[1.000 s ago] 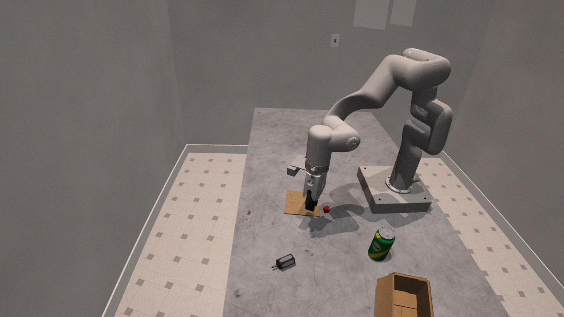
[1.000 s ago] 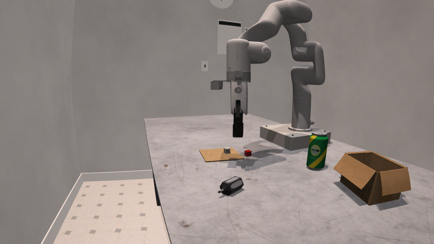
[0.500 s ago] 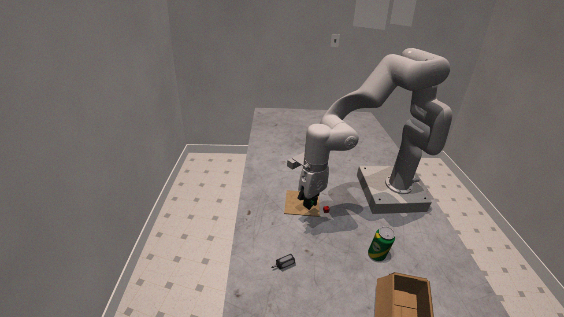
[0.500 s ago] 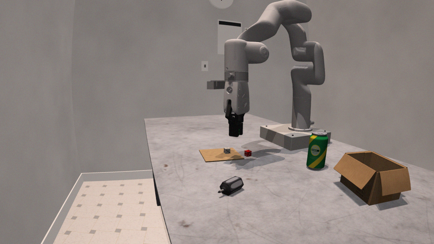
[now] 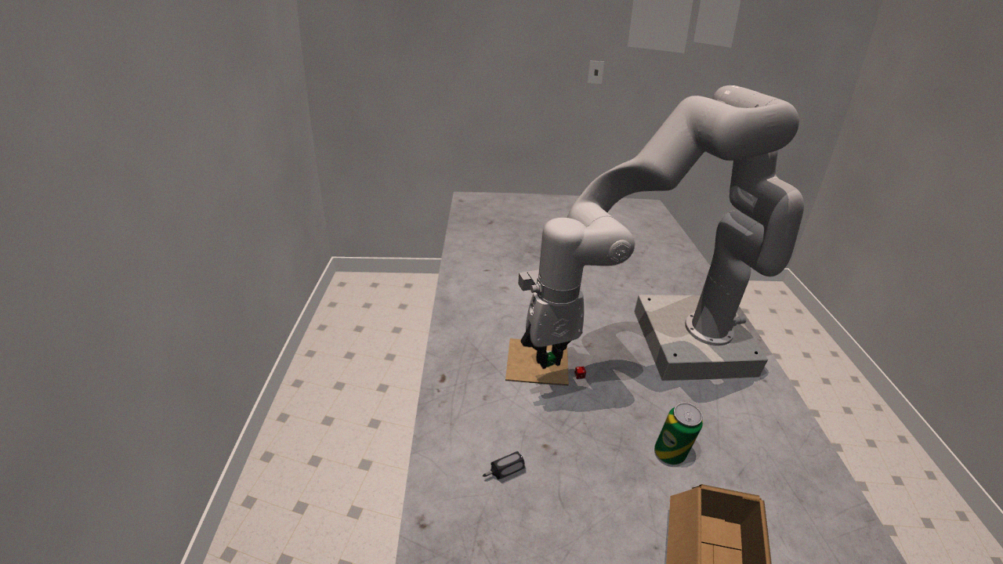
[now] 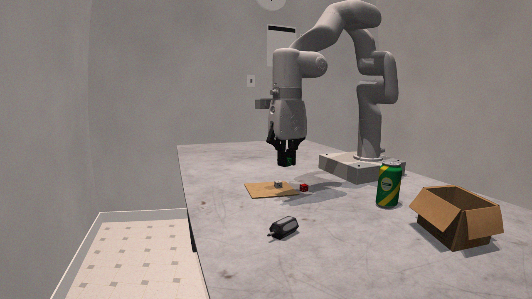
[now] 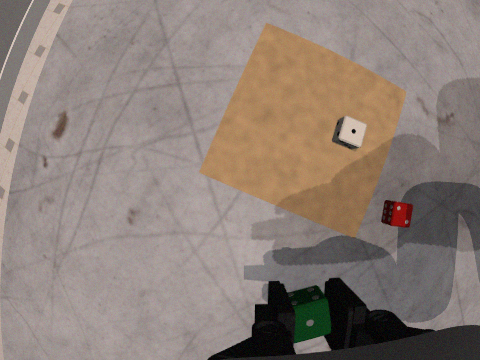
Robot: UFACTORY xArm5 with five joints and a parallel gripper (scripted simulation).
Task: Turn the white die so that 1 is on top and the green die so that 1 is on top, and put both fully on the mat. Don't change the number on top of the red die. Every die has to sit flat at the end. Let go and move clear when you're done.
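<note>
The tan mat lies 120 mm below my hand, 110 mm to the right of it and 20 mm behind it. Also, from my hand: green die (10 mm below); red die (110 mm below, 100 mm behind, 50 mm to the right); white die (110 mm to the right, 110 mm below, 40 mm behind).
</note>
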